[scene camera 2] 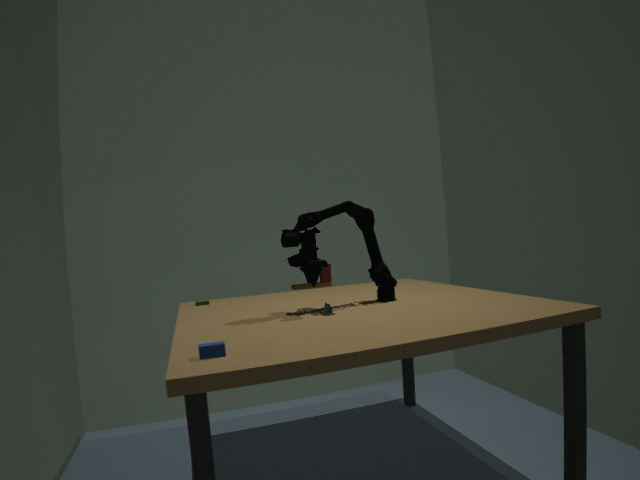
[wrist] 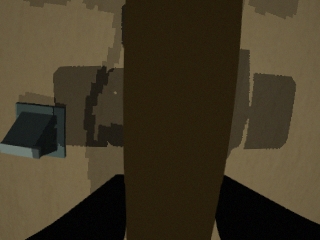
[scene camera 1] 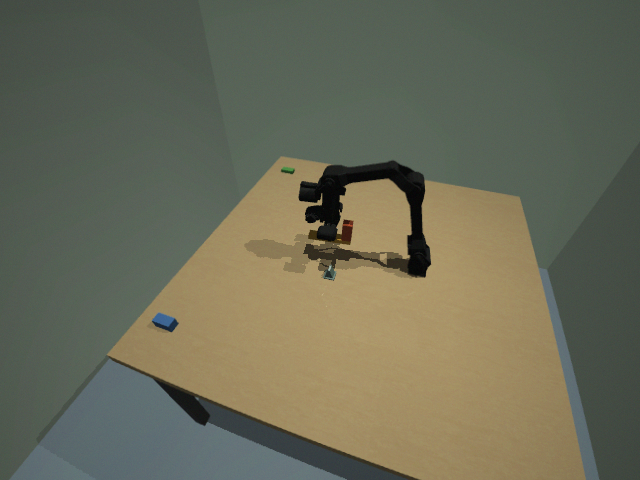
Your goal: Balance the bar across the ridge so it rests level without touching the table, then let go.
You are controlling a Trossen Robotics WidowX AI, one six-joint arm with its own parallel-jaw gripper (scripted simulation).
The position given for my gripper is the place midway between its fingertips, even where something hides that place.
Note:
In view: my gripper (scene camera 1: 330, 237).
My gripper also shows in scene camera 2 (scene camera 2: 312, 285) and in the wrist view (wrist: 170, 186).

